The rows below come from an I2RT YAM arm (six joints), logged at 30 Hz.
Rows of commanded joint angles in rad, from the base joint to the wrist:
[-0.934 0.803 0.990 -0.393 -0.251 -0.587]
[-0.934 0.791 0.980 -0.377 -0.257 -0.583]
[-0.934 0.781 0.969 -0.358 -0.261 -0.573]
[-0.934 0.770 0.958 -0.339 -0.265 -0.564]
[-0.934 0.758 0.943 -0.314 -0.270 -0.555]
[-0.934 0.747 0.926 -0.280 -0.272 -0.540]
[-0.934 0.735 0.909 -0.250 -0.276 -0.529]
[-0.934 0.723 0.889 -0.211 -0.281 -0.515]
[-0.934 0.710 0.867 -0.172 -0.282 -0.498]
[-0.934 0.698 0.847 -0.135 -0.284 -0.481]
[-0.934 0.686 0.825 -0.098 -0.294 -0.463]
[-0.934 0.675 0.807 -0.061 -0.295 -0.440]
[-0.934 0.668 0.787 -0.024 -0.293 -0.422]
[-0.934 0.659 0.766 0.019 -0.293 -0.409]
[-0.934 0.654 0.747 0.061 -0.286 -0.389]
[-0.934 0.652 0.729 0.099 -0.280 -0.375]
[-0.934 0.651 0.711 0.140 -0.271 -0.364]
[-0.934 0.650 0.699 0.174 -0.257 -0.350]
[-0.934 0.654 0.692 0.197 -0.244 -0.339]
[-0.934 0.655 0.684 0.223 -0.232 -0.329]
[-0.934 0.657 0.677 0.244 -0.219 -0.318]
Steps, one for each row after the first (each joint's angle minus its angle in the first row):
[0.000 -0.012 -0.010 0.016 -0.006 0.004]
[0.000 -0.022 -0.021 0.035 -0.010 0.014]
[0.000 -0.033 -0.032 0.054 -0.014 0.023]
[0.000 -0.045 -0.047 0.079 -0.019 0.032]
[0.000 -0.056 -0.064 0.113 -0.021 0.047]
[0.000 -0.068 -0.081 0.143 -0.025 0.058]
[0.000 -0.080 -0.101 0.182 -0.030 0.072]
[0.000 -0.093 -0.123 0.221 -0.031 0.089]
[0.000 -0.105 -0.143 0.258 -0.033 0.106]
[0.000 -0.117 -0.165 0.295 -0.043 0.124]
[0.000 -0.128 -0.183 0.332 -0.044 0.147]
[0.000 -0.135 -0.203 0.369 -0.042 0.165]
[0.000 -0.144 -0.224 0.412 -0.042 0.178]
[0.000 -0.149 -0.243 0.454 -0.035 0.198]
[0.000 -0.151 -0.261 0.492 -0.029 0.212]
[0.000 -0.152 -0.279 0.533 -0.020 0.223]
[0.000 -0.153 -0.291 0.567 -0.006 0.237]
[0.000 -0.149 -0.298 0.590 0.007 0.248]
[0.000 -0.148 -0.306 0.616 0.019 0.258]
[0.000 -0.146 -0.313 0.637 0.032 0.269]

